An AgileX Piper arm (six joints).
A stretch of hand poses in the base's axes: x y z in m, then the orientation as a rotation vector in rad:
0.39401 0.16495 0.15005 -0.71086 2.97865 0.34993
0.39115 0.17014 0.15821 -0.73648 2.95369 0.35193
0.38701 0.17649 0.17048 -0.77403 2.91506 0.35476
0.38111 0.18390 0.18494 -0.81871 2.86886 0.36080
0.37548 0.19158 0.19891 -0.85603 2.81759 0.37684
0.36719 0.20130 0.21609 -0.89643 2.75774 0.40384
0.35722 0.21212 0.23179 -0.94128 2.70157 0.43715
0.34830 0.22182 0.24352 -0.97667 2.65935 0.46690
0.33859 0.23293 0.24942 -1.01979 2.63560 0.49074
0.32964 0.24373 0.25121 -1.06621 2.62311 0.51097
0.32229 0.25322 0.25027 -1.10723 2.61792 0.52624
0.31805 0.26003 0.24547 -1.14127 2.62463 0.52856
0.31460 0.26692 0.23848 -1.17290 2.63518 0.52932
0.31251 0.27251 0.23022 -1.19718 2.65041 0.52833
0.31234 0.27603 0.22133 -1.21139 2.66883 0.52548
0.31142 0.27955 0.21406 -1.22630 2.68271 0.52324
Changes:
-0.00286 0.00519 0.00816 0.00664 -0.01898 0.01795
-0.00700 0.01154 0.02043 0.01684 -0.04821 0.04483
-0.01290 0.01895 0.03489 0.03056 -0.08169 0.07766
-0.01853 0.02663 0.04886 0.05251 -0.11764 0.10708
-0.02682 0.03635 0.06604 0.08371 -0.15677 0.14056
-0.03679 0.04717 0.08174 0.11750 -0.18829 0.17792
-0.04571 0.05687 0.09347 0.14578 -0.20903 0.20794
-0.05542 0.06798 0.09937 0.16363 -0.21207 0.24122
-0.06437 0.07878 0.10116 0.17502 -0.20442 0.27523
-0.07172 0.08827 0.10022 0.18135 -0.19263 0.30429
-0.07596 0.09508 0.09542 0.17650 -0.17610 0.32633
-0.07941 0.10197 0.08843 0.16968 -0.15713 0.34590
-0.08150 0.10756 0.08017 0.16118 -0.13663 0.35958
-0.08167 0.11108 0.07128 0.15182 -0.11695 0.36592
-0.08259 0.11460 0.06401 0.14421 -0.10080 0.37339

